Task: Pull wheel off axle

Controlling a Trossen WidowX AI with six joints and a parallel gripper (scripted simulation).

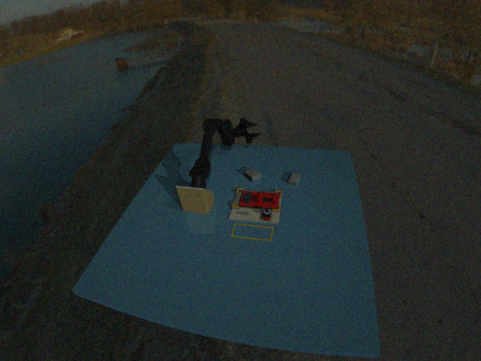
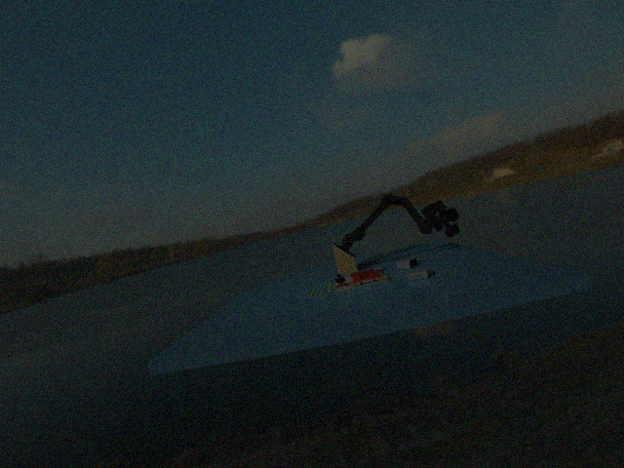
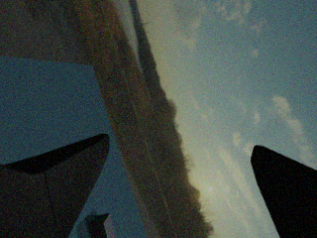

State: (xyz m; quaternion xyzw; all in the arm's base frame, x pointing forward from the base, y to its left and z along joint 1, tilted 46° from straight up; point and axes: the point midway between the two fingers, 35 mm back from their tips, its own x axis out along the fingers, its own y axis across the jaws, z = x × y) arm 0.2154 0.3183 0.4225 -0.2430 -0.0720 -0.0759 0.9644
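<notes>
My gripper tip is now 580 mm to the left of the axle, 160 mm above it and 100 mm short of it. Also, from my gripper tip: wheel: 580 mm to the right, 150 mm below, 100 mm ahead; then grey fixture plate: 480 mm to the right, 180 mm below, 50 mm ahead.
</notes>
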